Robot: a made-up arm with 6 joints.
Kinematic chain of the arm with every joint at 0, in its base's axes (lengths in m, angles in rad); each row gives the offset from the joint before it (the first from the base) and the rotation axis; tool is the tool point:
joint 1: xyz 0 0 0.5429 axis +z
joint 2: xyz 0 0 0 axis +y
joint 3: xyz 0 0 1.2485 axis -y
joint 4: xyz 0 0 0 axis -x
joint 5: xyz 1.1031 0 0 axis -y
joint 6: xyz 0 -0.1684 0 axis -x
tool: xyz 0 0 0
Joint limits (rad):
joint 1: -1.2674..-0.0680
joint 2: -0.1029..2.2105
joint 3: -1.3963..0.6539
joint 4: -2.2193..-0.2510
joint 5: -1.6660..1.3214
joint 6: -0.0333..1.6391
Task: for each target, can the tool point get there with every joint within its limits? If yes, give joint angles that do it. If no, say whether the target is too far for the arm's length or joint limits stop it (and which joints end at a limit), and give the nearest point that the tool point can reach.
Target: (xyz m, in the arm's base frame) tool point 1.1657 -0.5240 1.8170
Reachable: yes | joints -0.4654 0.1309 0.3068 -1.9026 -0.3808 0.4759
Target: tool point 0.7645 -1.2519 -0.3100
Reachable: yes | joints -0.9429 1.3842 0.1367 -0.8047 0.1518 0.3185
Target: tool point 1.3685 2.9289 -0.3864
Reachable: no: too far | nearest point 1.1705 0.0222 -0.3864 | short by 2.913 m
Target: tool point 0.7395 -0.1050 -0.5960
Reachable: yes | joints -0.2475 1.6858 -0.2146 -2.0613 0.0391 1.3947
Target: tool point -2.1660 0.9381 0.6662
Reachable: no: joint limits stop it (at a limit: joint 1, joint 2, joint 4) | nearest point -0.1685 -0.0077 0.1543 | short by 2.269 m
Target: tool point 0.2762 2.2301 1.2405
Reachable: no: joint limits stop it (at a limit: joint 1, joint 2, joint 4) | nearest point 0.3452 0.0784 0.7766 | short by 2.202 m
